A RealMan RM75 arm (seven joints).
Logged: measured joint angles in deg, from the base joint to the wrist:
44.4 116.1 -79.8 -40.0 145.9 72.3 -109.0
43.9 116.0 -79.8 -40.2 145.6 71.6 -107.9
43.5 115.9 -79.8 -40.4 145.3 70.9 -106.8
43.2 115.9 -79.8 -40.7 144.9 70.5 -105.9
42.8 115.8 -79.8 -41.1 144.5 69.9 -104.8
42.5 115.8 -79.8 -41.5 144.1 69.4 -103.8
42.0 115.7 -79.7 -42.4 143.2 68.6 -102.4
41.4 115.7 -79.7 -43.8 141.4 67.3 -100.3
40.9 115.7 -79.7 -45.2 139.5 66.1 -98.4
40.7 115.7 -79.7 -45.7 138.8 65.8 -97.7
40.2 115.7 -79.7 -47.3 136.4 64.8 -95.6
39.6 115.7 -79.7 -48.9 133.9 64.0 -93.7
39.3 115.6 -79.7 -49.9 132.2 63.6 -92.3
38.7 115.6 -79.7 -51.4 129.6 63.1 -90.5
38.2 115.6 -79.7 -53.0 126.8 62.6 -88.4
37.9 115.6 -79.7 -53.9 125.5 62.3 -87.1
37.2 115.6 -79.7 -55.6 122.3 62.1 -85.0
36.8 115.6 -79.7 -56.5 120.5 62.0 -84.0
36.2 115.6 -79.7 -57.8 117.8 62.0 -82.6
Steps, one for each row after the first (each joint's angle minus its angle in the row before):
-0.5 -0.1 0.0 -0.2 -0.3 -0.7 1.1
-0.4 -0.1 0.0 -0.2 -0.3 -0.7 1.1
-0.3 0.0 0.0 -0.3 -0.4 -0.4 0.9
-0.4 -0.1 0.0 -0.4 -0.4 -0.6 1.1
-0.3 0.0 0.0 -0.4 -0.4 -0.5 1.0
-0.5 -0.1 0.1 -0.9 -0.9 -0.8 1.4
-0.6 0.0 0.0 -1.4 -1.8 -1.3 2.1
-0.5 0.0 0.0 -1.4 -1.9 -1.2 1.9
-0.2 0.0 0.0 -0.5 -0.7 -0.3 0.7
-0.5 0.0 0.0 -1.6 -2.4 -1.0 2.1
-0.6 0.0 0.0 -1.6 -2.5 -0.8 1.9
-0.3 -0.1 0.0 -1.0 -1.7 -0.4 1.4
-0.6 0.0 0.0 -1.5 -2.6 -0.5 1.8
-0.5 0.0 0.0 -1.6 -2.8 -0.5 2.1
-0.3 0.0 0.0 -0.9 -1.3 -0.3 1.3
-0.7 0.0 0.0 -1.7 -3.2 -0.2 2.1
-0.4 0.0 0.0 -0.9 -1.8 -0.1 1.0
-0.6 0.0 0.0 -1.3 -2.7 0.0 1.4

